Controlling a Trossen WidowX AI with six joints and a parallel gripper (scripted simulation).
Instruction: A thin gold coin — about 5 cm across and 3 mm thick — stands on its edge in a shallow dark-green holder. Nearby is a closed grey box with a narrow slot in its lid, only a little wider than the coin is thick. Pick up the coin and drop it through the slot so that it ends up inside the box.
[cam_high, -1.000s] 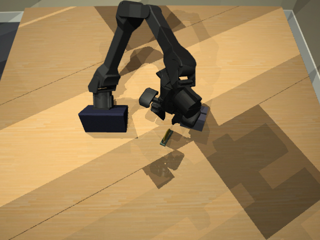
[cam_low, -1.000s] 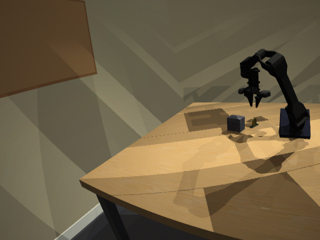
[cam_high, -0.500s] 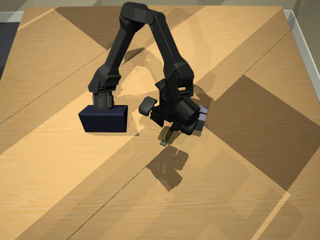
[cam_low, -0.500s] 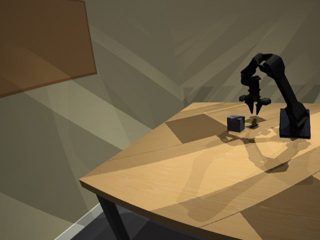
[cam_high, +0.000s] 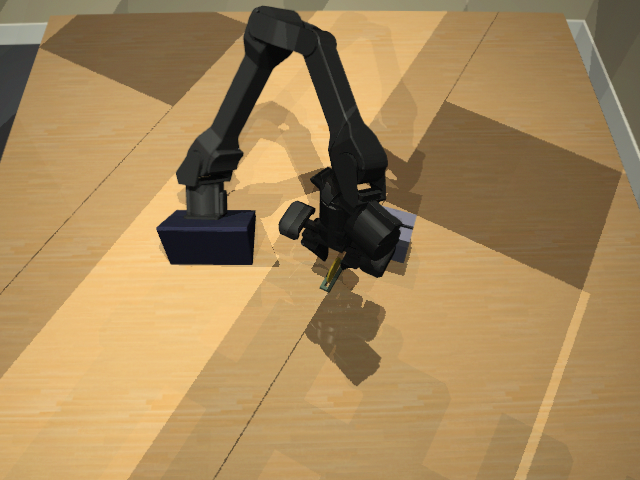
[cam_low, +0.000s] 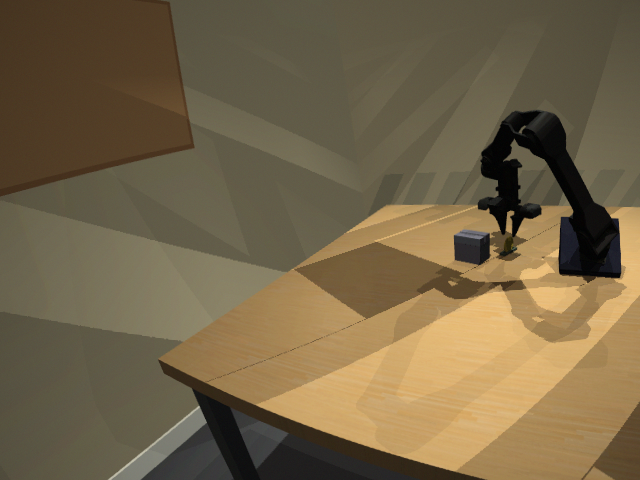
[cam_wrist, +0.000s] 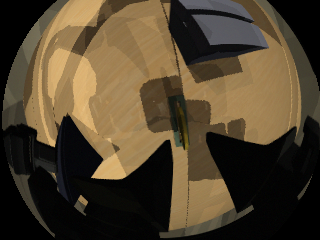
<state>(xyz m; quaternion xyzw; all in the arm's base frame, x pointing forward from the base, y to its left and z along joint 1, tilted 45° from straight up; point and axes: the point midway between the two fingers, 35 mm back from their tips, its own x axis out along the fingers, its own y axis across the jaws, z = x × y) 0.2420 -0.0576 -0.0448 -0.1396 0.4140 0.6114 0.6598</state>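
Now: the thin gold coin 3 cm below my gripper tip.
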